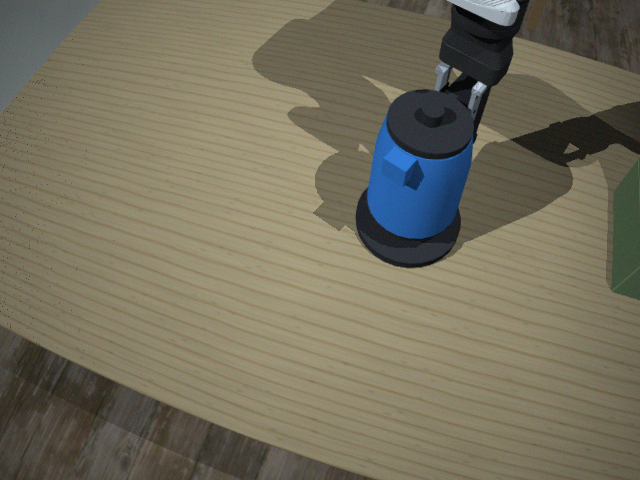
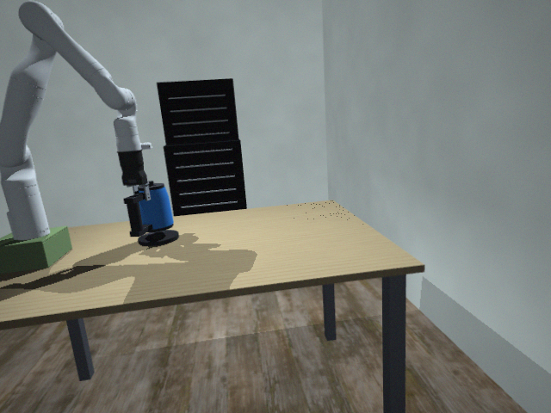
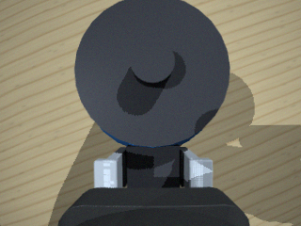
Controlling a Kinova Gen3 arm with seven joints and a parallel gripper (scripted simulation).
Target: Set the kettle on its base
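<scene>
The blue kettle is 1 cm ahead of my hand, 3 cm to the left of it and 5 cm below it. Round my hand: black round base 1 cm ahead, 6 cm to the left, 18 cm below.
</scene>
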